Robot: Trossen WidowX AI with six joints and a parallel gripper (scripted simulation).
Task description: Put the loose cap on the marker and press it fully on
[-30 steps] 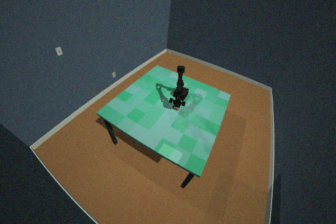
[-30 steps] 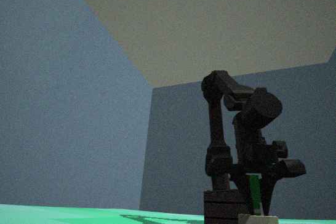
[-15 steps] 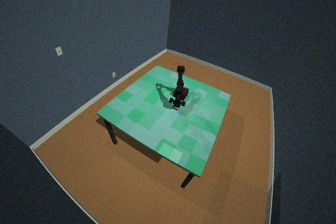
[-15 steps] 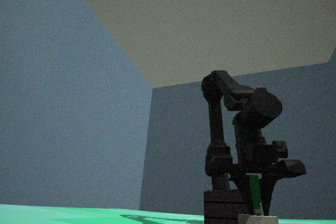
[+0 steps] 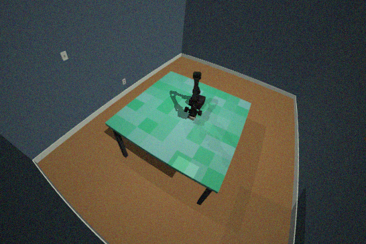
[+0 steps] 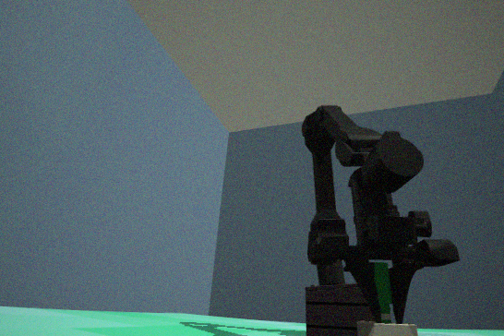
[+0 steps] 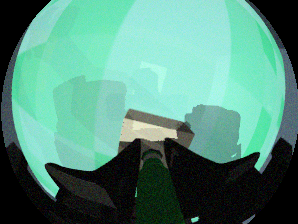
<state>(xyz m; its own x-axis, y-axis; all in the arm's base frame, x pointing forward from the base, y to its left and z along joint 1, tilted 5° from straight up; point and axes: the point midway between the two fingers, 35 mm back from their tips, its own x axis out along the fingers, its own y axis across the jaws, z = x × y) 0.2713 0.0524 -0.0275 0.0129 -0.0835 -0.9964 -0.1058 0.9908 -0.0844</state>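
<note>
Now: gripper tip 3 cm below the green marker and 2 cm past it. Also, from my gripper tip: green cap (5 cm above, 2 cm behind); pale holder block (2 cm below, 2 cm behind).
</note>
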